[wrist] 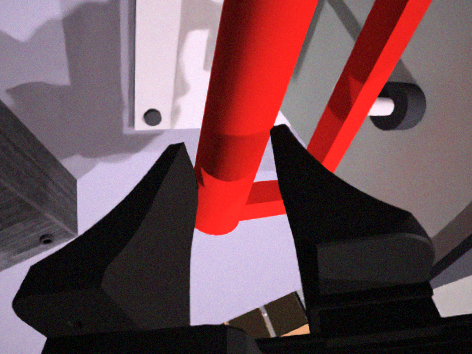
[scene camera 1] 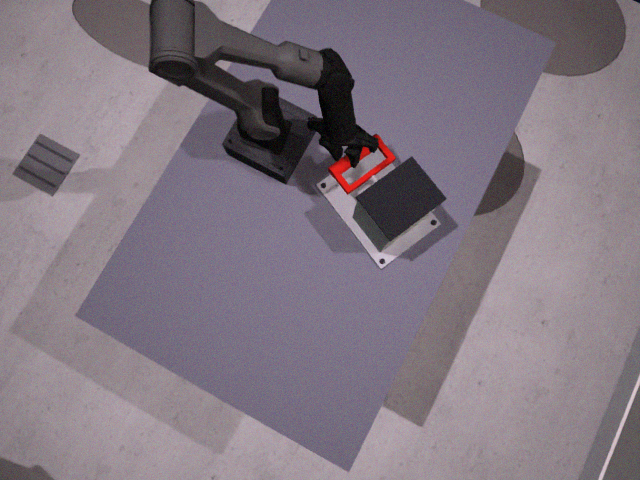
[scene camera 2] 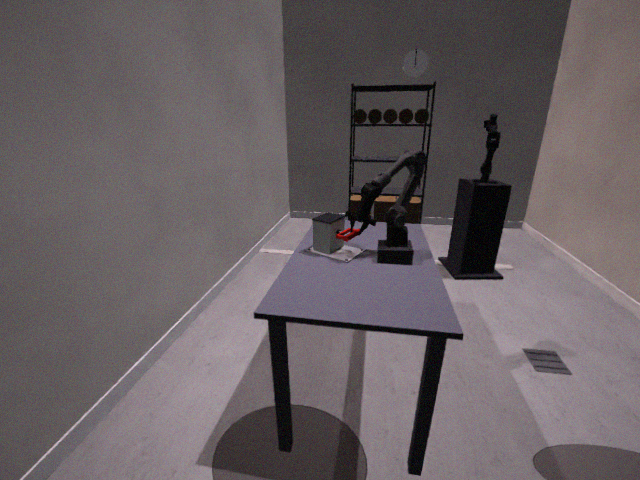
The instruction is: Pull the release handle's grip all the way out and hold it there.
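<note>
The red release handle is a rectangular frame with a thick round grip (scene camera 1: 341, 164) (scene camera 2: 353, 236) (wrist: 260, 60) on the side toward the arm. It stands out from a grey-green box (scene camera 1: 400, 198) (scene camera 2: 325, 237) with a dark top, with a gap between the frame and the box face. A white rod (wrist: 382, 106) runs from the frame's rear bar into a dark collar (wrist: 417, 107) on the box. My gripper (scene camera 1: 346, 159) (scene camera 2: 356, 231) (wrist: 231, 154) is shut on the grip near one end, a finger on each side. The far end of the grip is cut off in the wrist view.
The box stands on a white base plate (scene camera 1: 338, 198) (scene camera 2: 348, 255) with bolts at its corners, on the blue-grey table (scene camera 1: 232, 289) (scene camera 2: 361, 299). The arm's dark base (scene camera 1: 273, 160) is close beside the plate. A second arm stands on a black pedestal (scene camera 2: 478, 227) off the table.
</note>
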